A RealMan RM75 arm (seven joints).
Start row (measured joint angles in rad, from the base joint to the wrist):
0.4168 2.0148 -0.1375 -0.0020 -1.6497 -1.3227 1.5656
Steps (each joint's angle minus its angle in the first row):
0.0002 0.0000 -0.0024 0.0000 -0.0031 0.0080 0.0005
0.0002 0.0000 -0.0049 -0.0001 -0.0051 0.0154 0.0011
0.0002 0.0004 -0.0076 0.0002 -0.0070 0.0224 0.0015
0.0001 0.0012 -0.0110 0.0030 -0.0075 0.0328 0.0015
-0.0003 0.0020 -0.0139 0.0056 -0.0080 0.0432 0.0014
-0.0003 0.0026 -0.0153 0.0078 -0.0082 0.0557 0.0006
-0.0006 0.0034 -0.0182 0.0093 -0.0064 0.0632 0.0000
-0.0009 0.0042 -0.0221 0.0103 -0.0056 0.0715 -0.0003
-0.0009 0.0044 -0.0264 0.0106 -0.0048 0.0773 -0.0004
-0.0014 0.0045 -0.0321 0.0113 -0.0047 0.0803 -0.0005
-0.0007 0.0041 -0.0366 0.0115 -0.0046 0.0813 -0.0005
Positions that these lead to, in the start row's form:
0.4170 2.0148 -0.1399 -0.0020 -1.6528 -1.3147 1.5661
0.4170 2.0148 -0.1424 -0.0021 -1.6548 -1.3073 1.5667
0.4170 2.0152 -0.1451 -0.0018 -1.6567 -1.3003 1.5671
0.4169 2.0160 -0.1485 0.0010 -1.6572 -1.2899 1.5671
0.4165 2.0168 -0.1514 0.0036 -1.6577 -1.2795 1.5670
0.4165 2.0174 -0.1528 0.0058 -1.6579 -1.2670 1.5662
0.4162 2.0182 -0.1557 0.0073 -1.6561 -1.2595 1.5656
0.4159 2.0190 -0.1596 0.0083 -1.6553 -1.2512 1.5653
0.4159 2.0192 -0.1639 0.0086 -1.6545 -1.2454 1.5652
0.4154 2.0193 -0.1696 0.0093 -1.6544 -1.2424 1.5651
0.4161 2.0189 -0.1741 0.0095 -1.6543 -1.2414 1.5651

